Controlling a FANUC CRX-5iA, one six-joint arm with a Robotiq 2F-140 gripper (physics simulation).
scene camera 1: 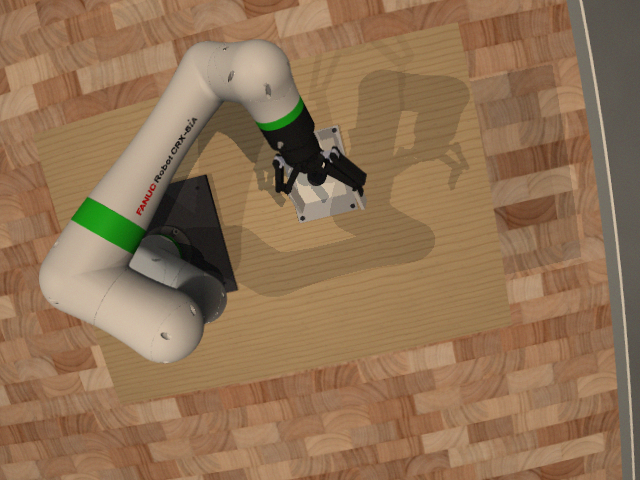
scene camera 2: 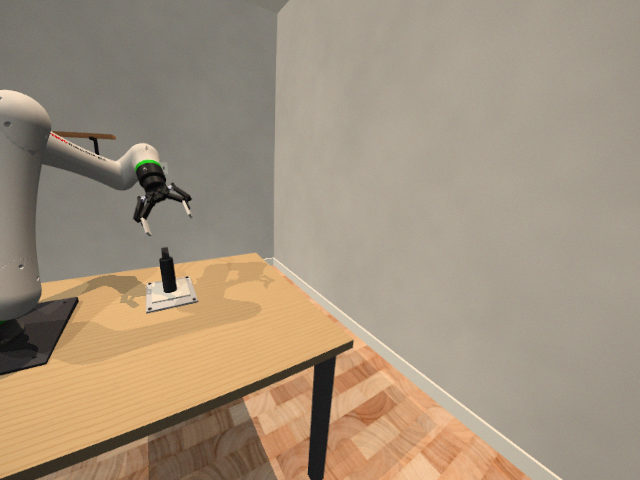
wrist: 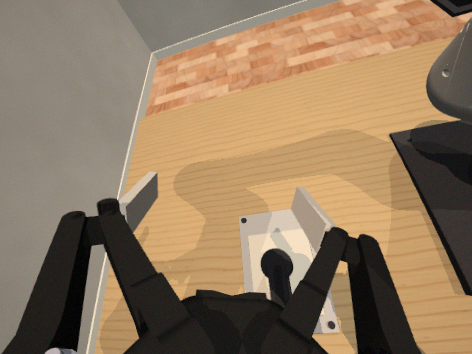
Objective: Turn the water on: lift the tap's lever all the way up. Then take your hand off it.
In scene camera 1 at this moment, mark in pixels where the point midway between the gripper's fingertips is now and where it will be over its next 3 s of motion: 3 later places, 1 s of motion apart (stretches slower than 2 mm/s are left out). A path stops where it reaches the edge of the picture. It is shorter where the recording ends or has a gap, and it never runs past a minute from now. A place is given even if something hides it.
My gripper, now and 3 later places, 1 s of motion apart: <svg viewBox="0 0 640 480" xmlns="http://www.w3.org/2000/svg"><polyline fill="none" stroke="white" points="332,206 316,151 312,134 311,120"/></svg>
